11 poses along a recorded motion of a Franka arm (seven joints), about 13 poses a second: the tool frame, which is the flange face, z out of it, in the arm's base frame.
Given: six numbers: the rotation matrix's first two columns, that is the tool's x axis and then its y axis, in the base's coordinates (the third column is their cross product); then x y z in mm.
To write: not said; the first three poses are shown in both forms.
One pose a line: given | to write
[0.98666 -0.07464 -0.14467 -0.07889 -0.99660 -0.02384 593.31 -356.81 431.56] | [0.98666 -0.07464 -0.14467 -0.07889 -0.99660 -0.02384 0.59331 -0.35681 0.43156]
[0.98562 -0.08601 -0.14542 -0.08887 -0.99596 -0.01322 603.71 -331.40 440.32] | [0.98562 -0.08601 -0.14542 -0.08887 -0.99596 -0.01322 0.60371 -0.33140 0.44032]
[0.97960 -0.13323 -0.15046 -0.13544 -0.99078 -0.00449 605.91 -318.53 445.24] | [0.97960 -0.13323 -0.15046 -0.13544 -0.99078 -0.00449 0.60591 -0.31853 0.44524]
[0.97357 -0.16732 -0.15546 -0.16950 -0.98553 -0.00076 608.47 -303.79 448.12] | [0.97357 -0.16732 -0.15546 -0.16950 -0.98553 -0.00076 0.60847 -0.30379 0.44812]
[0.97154 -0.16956 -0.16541 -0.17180 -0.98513 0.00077 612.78 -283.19 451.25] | [0.97154 -0.16956 -0.16541 -0.17180 -0.98513 0.00077 0.61278 -0.28319 0.45125]
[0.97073 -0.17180 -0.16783 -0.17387 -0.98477 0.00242 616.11 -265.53 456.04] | [0.97073 -0.17180 -0.16783 -0.17387 -0.98477 0.00242 0.61611 -0.26553 0.45604]
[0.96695 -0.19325 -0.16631 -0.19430 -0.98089 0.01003 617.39 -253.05 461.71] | [0.96695 -0.19325 -0.16631 -0.19430 -0.98089 0.01003 0.61739 -0.25305 0.46171]
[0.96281 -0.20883 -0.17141 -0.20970 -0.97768 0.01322 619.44 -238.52 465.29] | [0.96281 -0.20883 -0.17141 -0.20970 -0.97768 0.01322 0.61944 -0.23852 0.46529]
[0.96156 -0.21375 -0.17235 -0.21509 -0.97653 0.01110 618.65 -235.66 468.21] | [0.96156 -0.21375 -0.17235 -0.21509 -0.97653 0.01110 0.61865 -0.23566 0.46821]
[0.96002 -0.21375 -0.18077 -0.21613 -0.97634 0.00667 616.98 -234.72 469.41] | [0.96002 -0.21375 -0.18077 -0.21613 -0.97634 0.00667 0.61698 -0.23472 0.46941]
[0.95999 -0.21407 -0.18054 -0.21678 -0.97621 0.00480 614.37 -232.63 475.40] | [0.95999 -0.21407 -0.18054 -0.21678 -0.97621 0.00480 0.61437 -0.23263 0.47540]
